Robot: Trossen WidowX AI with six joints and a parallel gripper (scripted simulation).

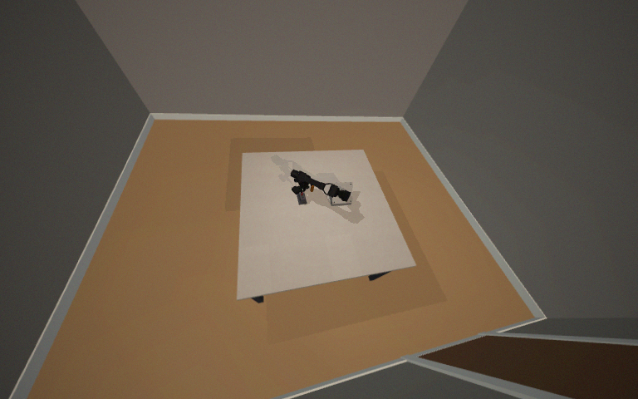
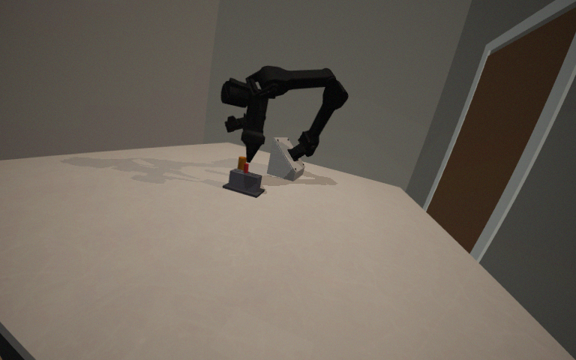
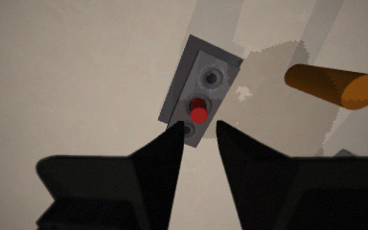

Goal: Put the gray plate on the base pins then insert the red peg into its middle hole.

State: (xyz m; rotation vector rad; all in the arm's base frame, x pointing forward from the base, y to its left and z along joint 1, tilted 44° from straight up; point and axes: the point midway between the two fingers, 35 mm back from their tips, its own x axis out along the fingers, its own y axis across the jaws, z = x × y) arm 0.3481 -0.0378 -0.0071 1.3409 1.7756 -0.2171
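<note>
The red peg lies 20 mm below my gripper tip. Also, from my gripper tip: orange peg (100 mm behind, 80 mm to the right, 60 mm below); then gray plate (50 mm below); then dark base (90 mm below).
</note>
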